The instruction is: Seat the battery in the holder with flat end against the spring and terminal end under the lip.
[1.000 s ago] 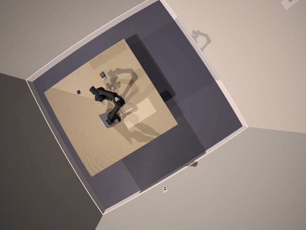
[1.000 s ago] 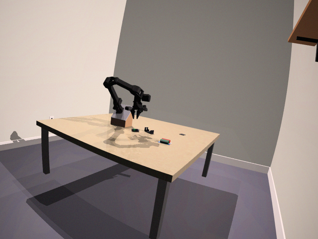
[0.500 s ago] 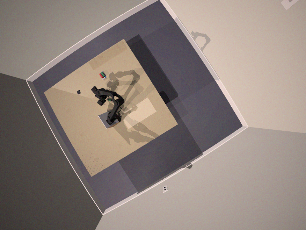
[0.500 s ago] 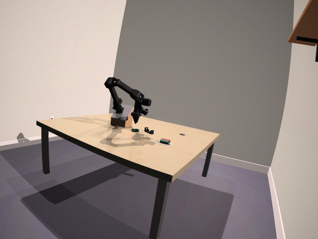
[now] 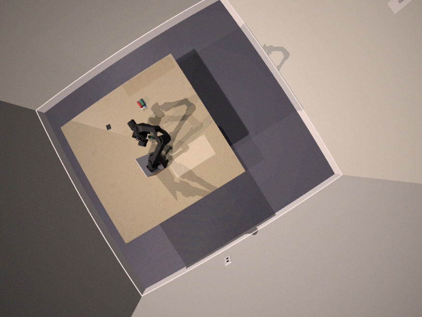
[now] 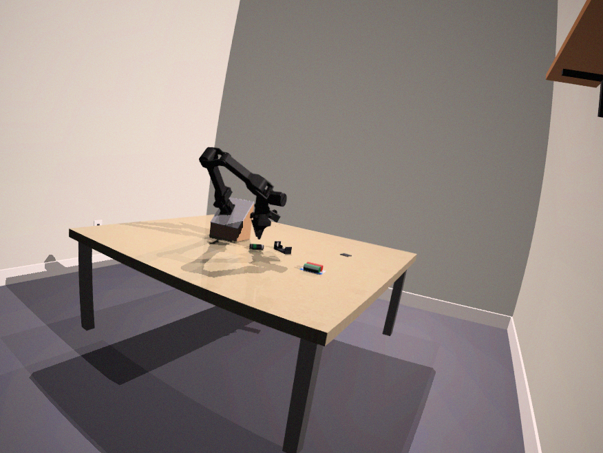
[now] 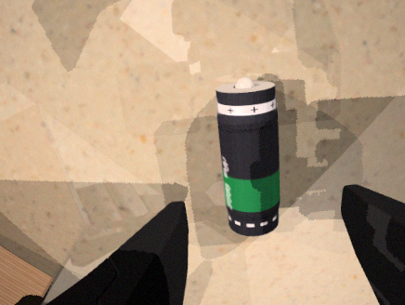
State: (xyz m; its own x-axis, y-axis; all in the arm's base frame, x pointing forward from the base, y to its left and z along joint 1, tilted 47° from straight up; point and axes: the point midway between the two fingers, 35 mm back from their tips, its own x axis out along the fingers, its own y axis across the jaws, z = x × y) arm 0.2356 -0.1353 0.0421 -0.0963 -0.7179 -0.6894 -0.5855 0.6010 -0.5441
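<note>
The battery is 40 mm below my gripper tip.
</note>
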